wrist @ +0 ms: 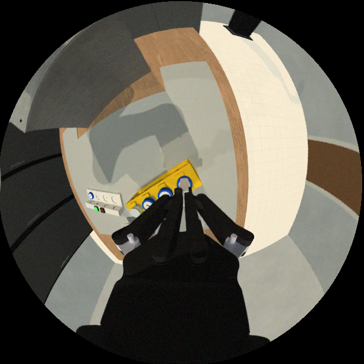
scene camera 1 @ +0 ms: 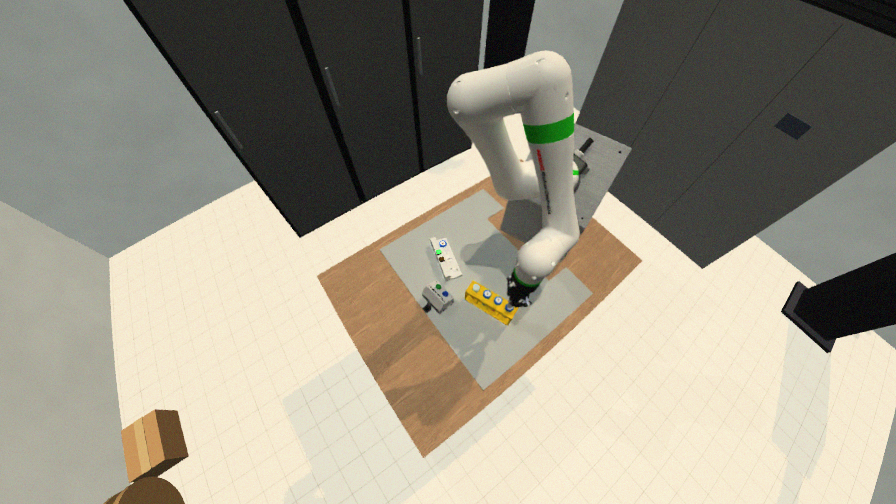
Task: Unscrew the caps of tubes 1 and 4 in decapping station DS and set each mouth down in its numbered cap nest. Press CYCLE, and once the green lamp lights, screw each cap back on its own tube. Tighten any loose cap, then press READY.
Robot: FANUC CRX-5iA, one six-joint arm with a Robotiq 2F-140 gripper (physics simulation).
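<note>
The yellow decapping station (scene camera 1: 491,308) (wrist: 189,167) holds several tubes. Tube 1's cap (scene camera 1: 509,307) (wrist: 180,179), white with a blue rim, sits at the station's near end, partly covered by the fingertips. My gripper (scene camera 1: 513,304) (wrist: 184,184) is shut, its fingertips together over that cap with the blue rim showing around them. Caps 2 (scene camera 1: 498,300) (wrist: 165,193) and 3 (scene camera 1: 487,294) (wrist: 148,203) are on their tubes. Tube 4 (scene camera 1: 476,287) (wrist: 135,211) at the far end is pale and uncapped. A blue-rimmed cap (scene camera 1: 442,243) (wrist: 90,196) sits in the end nest of the white nest block (scene camera 1: 449,268) (wrist: 115,210).
A bright green lamp (scene camera 1: 438,252) (wrist: 96,209) is lit on the nest block, beside a dark brown one (scene camera 1: 441,258) (wrist: 102,210). A grey button box (scene camera 1: 436,299) with green and blue buttons stands left of the station in the scene view. Dark cabinets (scene camera 1: 350,94) stand behind the table.
</note>
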